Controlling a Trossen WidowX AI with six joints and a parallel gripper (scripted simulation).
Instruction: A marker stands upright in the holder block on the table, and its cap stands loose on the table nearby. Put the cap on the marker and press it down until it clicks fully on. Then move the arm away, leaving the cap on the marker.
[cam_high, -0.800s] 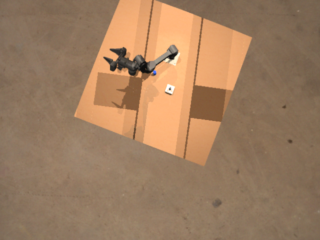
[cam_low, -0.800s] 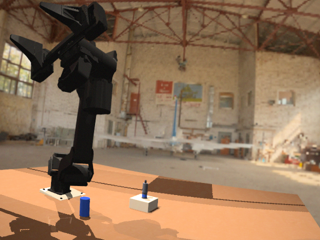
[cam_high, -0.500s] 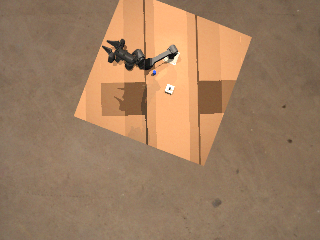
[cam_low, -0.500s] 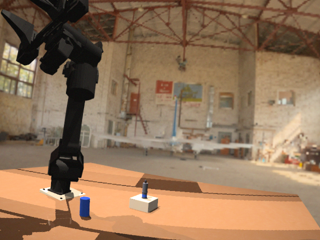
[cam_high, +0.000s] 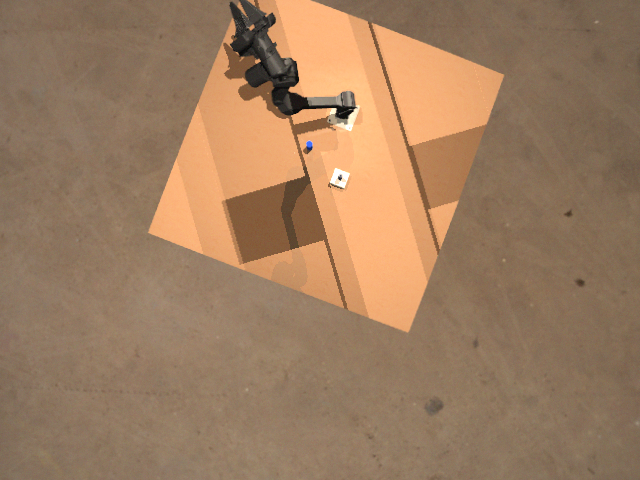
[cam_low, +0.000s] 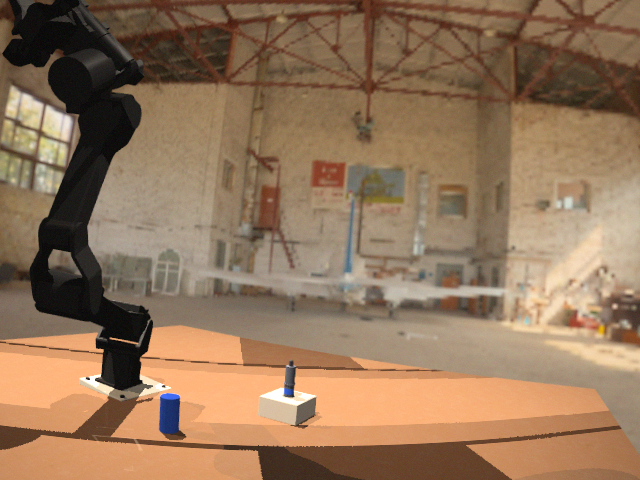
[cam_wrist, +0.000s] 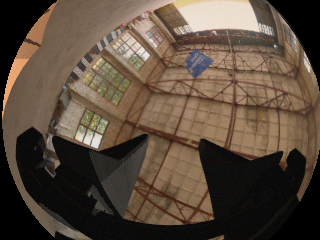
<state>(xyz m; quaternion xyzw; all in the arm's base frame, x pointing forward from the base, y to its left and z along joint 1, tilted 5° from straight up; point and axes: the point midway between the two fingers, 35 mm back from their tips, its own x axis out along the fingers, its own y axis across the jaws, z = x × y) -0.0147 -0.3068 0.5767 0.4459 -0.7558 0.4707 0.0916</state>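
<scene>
Right now the blue marker cap is 57 cm below my gripper tip, 22 cm to the left of it and 18 cm ahead of it. The rest, counted from my gripper tip: white holder block (58 cm below, 38 cm to the left, 30 cm ahead).
</scene>
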